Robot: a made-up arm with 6 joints.
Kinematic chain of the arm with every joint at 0, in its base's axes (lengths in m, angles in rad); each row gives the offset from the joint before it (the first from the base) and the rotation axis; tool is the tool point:
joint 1: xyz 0 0 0.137 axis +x
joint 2: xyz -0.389 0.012 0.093 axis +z
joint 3: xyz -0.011 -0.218 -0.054 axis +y
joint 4: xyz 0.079 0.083 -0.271 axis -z
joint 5: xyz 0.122 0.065 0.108 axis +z
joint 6: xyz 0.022 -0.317 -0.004 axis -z
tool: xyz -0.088 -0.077 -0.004
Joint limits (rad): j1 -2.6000..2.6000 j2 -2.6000..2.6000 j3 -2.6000..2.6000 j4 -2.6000..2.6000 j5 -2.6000..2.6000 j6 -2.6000..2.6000
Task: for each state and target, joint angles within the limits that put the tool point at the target. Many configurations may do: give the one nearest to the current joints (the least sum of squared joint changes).
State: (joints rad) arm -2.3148 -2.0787 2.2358 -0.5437 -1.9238 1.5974
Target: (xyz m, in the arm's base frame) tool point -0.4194 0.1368 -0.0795
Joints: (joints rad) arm -2.2212 -2.0327 2.3315 -0.7611 -1.8339 1.4834
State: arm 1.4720 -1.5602 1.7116 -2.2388 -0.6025 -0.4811
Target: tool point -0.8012 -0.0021 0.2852
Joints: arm 1.7569 -1.3508 1.9503 -1.6906 -1.0951 0.2669
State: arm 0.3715 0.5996 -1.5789 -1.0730 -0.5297 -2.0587
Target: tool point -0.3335 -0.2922 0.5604
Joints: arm 0.3700 0.4825 -1.9521 -1.1377 -0.2946 -2.0152
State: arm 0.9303 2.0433 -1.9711 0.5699 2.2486 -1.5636
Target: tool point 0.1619 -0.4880 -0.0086
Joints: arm 1.4949 1.9979 -2.6000 1.0466 1.8863 -1.4319
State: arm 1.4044 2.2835 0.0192 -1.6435 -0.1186 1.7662
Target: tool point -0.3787 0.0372 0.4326
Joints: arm 1.7097 2.0493 -0.2304 -1.4809 -0.2765 1.6161
